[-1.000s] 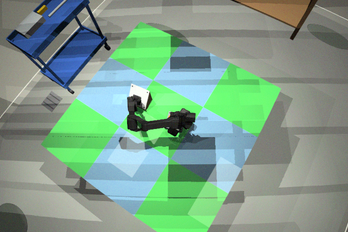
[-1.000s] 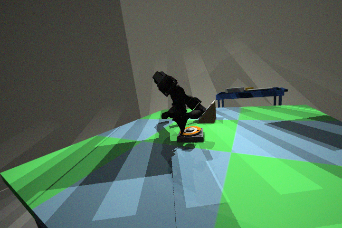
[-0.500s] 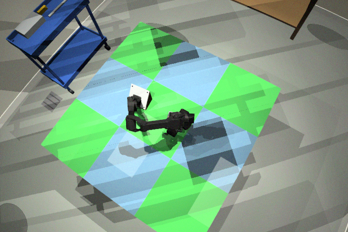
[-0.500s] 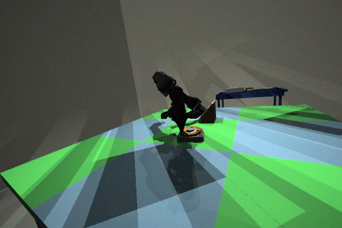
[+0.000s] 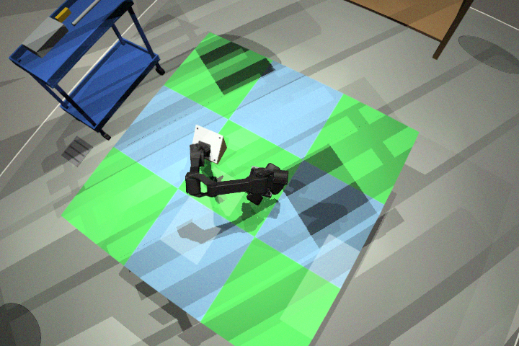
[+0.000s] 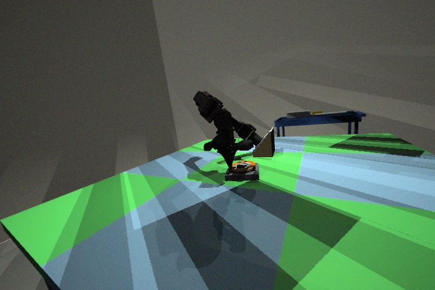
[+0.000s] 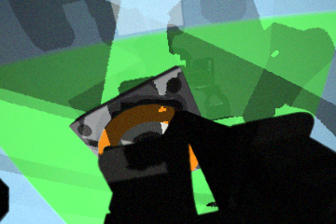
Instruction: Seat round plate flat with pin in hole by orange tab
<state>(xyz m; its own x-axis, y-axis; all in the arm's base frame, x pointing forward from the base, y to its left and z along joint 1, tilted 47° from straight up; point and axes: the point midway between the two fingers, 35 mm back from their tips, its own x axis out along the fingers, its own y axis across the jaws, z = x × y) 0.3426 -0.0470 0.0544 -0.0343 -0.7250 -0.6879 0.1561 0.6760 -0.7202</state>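
Right now my gripper tip is 3 cm past the base, 4 cm to the right of it and 2 cm above it.
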